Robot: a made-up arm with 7 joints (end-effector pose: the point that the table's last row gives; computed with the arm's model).
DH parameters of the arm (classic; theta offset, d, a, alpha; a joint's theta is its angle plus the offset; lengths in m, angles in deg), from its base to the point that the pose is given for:
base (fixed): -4.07 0 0 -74.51
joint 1: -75.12 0.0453 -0.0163 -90
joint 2: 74 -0.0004 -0.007 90
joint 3: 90 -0.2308 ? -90
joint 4: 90 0.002 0.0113 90
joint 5: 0 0.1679 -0.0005 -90
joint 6: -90 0 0.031 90
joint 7: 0 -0.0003 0 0
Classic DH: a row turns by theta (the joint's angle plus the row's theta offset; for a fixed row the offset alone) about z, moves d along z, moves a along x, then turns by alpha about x.
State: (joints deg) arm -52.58 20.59 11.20 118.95 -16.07 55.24 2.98
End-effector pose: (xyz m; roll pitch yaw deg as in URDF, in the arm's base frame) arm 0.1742 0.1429 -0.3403 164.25 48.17 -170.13
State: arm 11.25 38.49 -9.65 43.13 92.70 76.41 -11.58
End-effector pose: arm 0.0009 0.2878 -0.3049 168.74 -14.96 71.14
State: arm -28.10 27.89 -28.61 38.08 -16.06 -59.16 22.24
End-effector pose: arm 0.2442 0.1107 -0.2868 8.66 -28.08 -6.53
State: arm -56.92 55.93 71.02 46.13 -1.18 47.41 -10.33
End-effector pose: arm 0.2148 0.4050 -0.0356 -30.78 19.97 39.94
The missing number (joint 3, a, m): 0.0219
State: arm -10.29 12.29 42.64 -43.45 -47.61 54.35 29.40
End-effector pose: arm 0.1410 0.1783 -0.1115 -16.33 12.46 30.91
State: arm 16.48 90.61 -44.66 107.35 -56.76 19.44 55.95
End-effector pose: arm -0.0498 0.4571 0.0705 131.43 -76.48 82.19
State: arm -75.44 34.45 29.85 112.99 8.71 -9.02 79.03
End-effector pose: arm 0.3478 0.1912 -0.2003 35.20 4.01 99.89
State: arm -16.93 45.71 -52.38 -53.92 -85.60 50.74 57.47
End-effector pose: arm 0.0766 0.0197 -0.1472 -23.55 55.00 -62.65
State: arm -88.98 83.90 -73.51 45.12 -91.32 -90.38 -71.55
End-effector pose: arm 0.2847 0.3050 0.0870 93.72 -10.95 -71.13
